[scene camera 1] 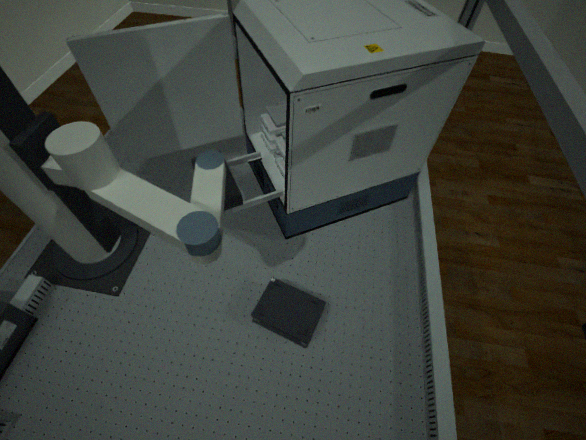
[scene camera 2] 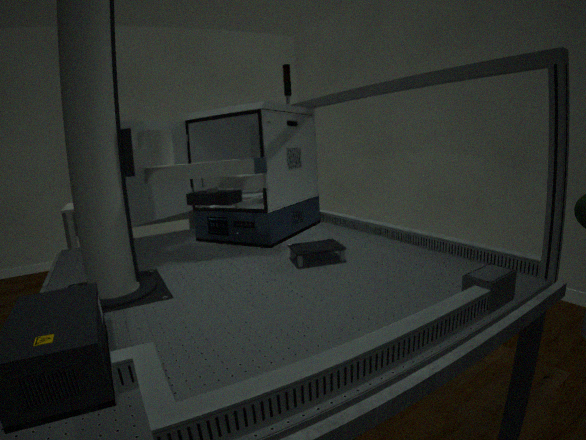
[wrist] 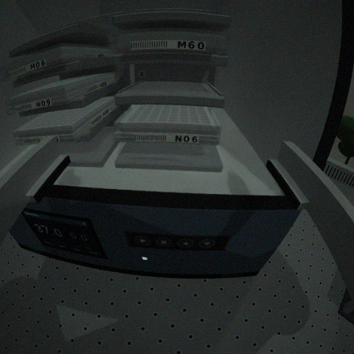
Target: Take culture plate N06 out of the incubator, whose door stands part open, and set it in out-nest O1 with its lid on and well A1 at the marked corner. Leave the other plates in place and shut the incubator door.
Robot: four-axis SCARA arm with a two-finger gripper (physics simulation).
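Note:
Plate N06 [wrist: 167,120] lies low in the right-hand stack of the incubator [scene camera 1: 360,125] [scene camera 2: 290,175], its label facing the wrist camera and its wells showing on top. My gripper [scene camera 1: 270,175] [wrist: 166,147] is open and empty; its fingertips reach the incubator's open front, one on each side, in front of and below N06. The incubator door [scene camera 1: 165,90] stands wide open at the left in scene camera 1. A dark, low square stand [scene camera 1: 289,312] [scene camera 2: 317,246] is on the table in front of the incubator; no O1 label or corner mark is readable.
Plate M60 [wrist: 172,44] is above N06, with a bare shelf [wrist: 170,92] between. Plates M06 [wrist: 37,64] and W09 [wrist: 42,103], plus a lower plate [wrist: 55,125], form the left stack. Dark boxes [scene camera 2: 55,350] [scene camera 2: 490,282] stand near the table's edge.

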